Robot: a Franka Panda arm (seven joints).
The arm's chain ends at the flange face. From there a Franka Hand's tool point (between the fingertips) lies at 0.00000 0.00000 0.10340 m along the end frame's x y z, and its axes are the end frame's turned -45 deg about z.
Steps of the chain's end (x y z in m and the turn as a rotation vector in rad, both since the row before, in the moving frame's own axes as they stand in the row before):
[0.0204, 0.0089, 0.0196, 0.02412, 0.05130, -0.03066]
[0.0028, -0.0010, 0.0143, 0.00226, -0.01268, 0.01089]
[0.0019, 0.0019, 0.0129, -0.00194, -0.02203, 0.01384]
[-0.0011, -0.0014, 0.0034, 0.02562, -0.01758, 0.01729]
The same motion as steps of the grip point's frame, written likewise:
[0.0137, 0.0226, 0.0194, -0.01922, 0.05333, -0.03066]
[0.0019, 0.0002, 0.0143, 0.01056, -0.00737, 0.01089]
[-0.0017, 0.0012, 0.0129, 0.01421, -0.01695, 0.01384]
[0.0008, -0.0049, 0.0034, 0.03055, 0.00569, 0.01729]

